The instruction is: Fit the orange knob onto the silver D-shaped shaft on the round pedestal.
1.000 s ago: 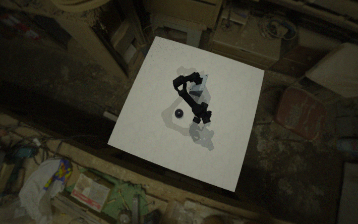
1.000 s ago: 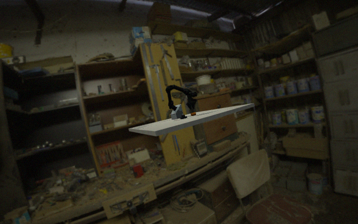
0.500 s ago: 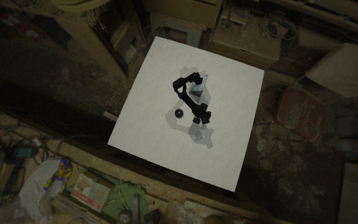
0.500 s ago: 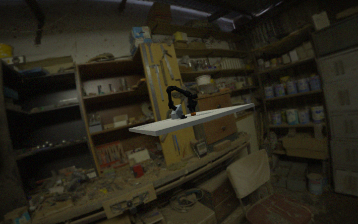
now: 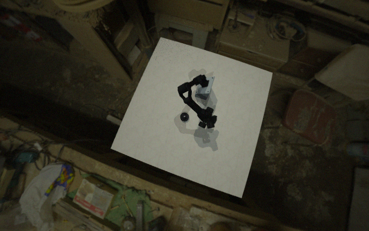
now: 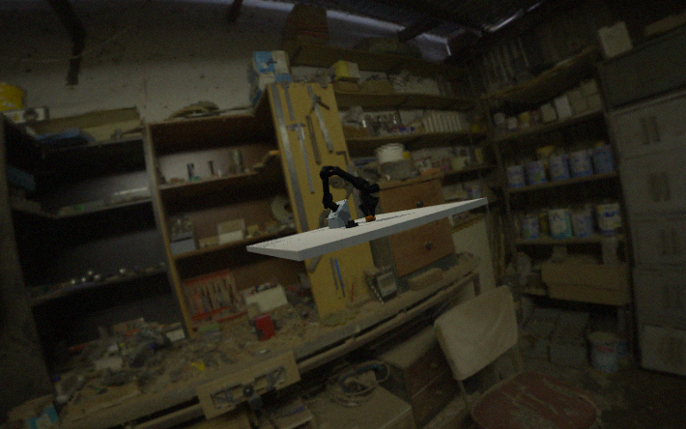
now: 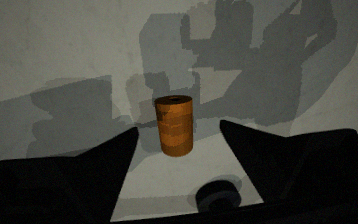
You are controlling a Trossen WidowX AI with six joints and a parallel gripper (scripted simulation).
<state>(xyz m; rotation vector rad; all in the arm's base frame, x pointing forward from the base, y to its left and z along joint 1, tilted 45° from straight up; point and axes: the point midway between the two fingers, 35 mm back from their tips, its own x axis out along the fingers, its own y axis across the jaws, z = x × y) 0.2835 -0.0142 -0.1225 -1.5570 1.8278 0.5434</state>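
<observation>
Right now the orange knob is 10 mm to the right of my gripper tip, 10 mm below it and 10 mm behind it. Also, from my gripper tip: round dark pedestal 190 mm to the right, 30 mm ahead.
</observation>
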